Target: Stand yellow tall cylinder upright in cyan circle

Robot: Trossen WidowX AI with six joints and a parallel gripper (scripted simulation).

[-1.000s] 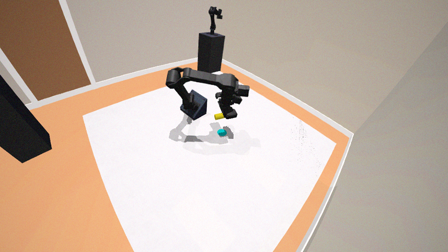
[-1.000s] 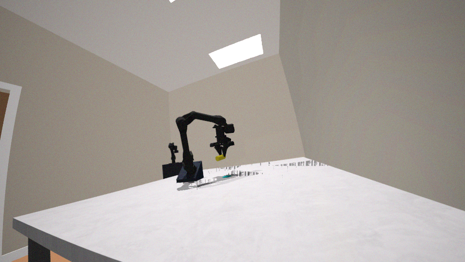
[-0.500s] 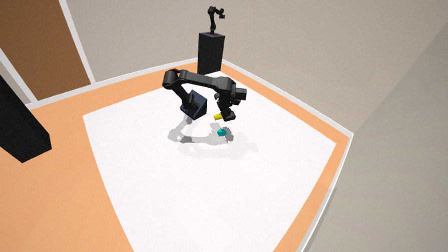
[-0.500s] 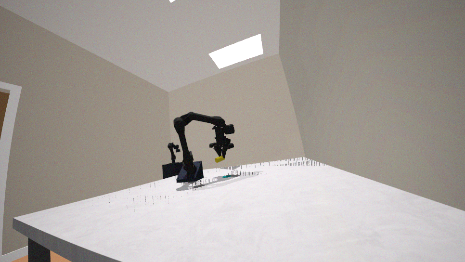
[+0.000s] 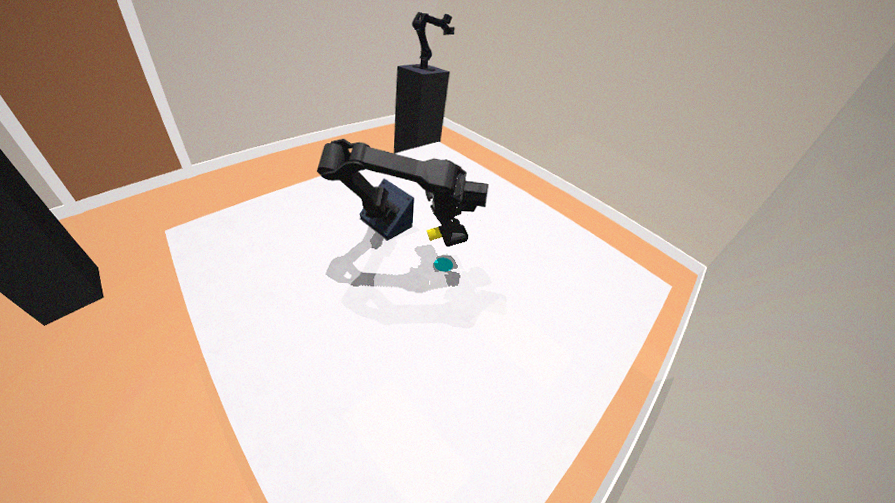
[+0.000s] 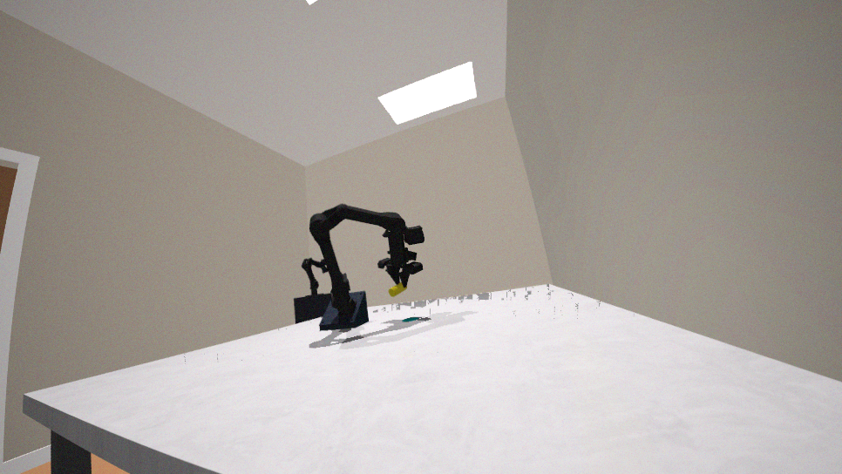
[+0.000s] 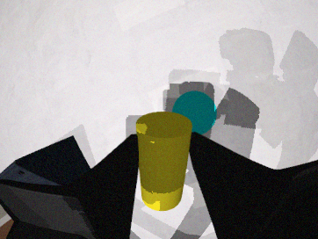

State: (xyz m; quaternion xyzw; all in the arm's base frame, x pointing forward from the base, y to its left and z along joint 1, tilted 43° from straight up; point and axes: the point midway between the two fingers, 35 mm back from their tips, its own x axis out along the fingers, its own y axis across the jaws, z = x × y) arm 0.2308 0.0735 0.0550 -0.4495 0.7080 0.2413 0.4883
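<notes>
My gripper tip is now 2 cm short of the cyan circle, 1 cm to the left of it and 12 cm above it. From my gripper tip the other things lie so: yellow tall cylinder 1 cm behind, 2 cm to the right, 1 cm below.
</notes>
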